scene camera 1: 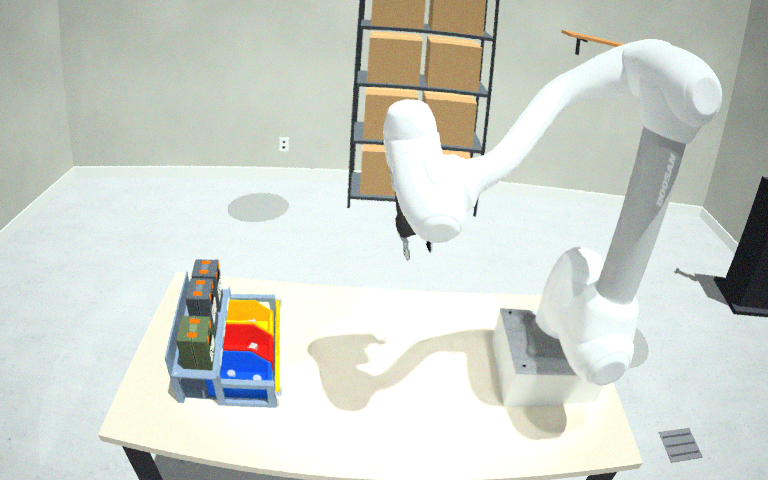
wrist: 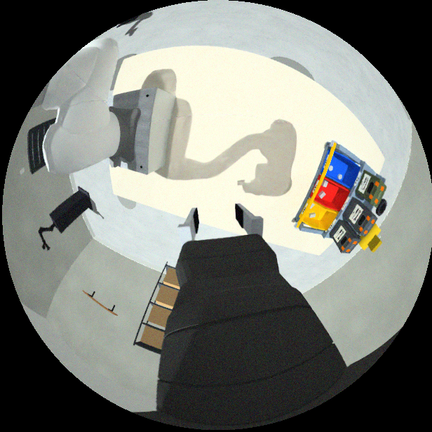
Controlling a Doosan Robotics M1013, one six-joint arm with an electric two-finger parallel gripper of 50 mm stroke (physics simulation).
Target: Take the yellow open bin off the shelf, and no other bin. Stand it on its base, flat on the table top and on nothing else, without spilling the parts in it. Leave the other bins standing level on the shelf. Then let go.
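Observation:
I can see my gripper (wrist: 216,212). There is a yellow bin (scene camera 1: 239,311), and there is a red bin (scene camera 1: 238,337), which the wrist view shows me as well (wrist: 335,194). A blue bin is here too, and I find it both in scene camera 1 (scene camera 1: 245,364) and in the wrist view (wrist: 341,164).

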